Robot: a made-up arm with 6 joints.
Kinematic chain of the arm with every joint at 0, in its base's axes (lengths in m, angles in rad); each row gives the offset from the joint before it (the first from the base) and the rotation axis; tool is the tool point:
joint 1: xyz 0 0 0.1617 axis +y
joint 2: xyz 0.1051 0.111 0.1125 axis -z
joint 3: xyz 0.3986 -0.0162 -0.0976 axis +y
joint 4: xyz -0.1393 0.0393 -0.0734 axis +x
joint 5: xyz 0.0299 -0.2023 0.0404 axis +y
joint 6: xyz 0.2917 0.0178 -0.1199 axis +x
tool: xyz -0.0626 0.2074 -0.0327
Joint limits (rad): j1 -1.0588..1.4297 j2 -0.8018..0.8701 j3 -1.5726..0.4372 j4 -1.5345..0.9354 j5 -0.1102..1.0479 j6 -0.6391..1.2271
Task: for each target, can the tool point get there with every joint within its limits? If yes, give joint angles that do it. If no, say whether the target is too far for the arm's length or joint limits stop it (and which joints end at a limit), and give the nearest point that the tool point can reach.
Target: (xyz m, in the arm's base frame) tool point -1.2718 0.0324 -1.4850
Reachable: no: too far | nearest point -0.2453 0.0742 -0.6151 | short by 1.346 m
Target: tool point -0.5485 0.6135 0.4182
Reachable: no: joint limits stop it (at a limit: joint 1, joint 2, joint 4, joint 5, joint 6) | nearest point -0.2727 0.4206 0.0466 | short by 0.501 m
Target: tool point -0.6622 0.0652 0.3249
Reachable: no: joint limits stop it (at a limit: joint 1, joint 2, joint 5, joint 6) | nearest point -0.2682 -0.0530 0.0218 | short by 0.511 m
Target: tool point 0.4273 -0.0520 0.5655
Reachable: yes | joints -0.8445 0.3016 0.2696 -0.3702 0.2449 1.0164
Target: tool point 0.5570 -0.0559 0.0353
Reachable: yes | joints -0.0403 0.0138 0.1904 -1.2137 0.1787 -0.2468
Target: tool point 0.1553 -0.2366 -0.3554
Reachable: yes | joints 1.0900 0.6730 -0.4255 -0.5169 0.2845 0.3659
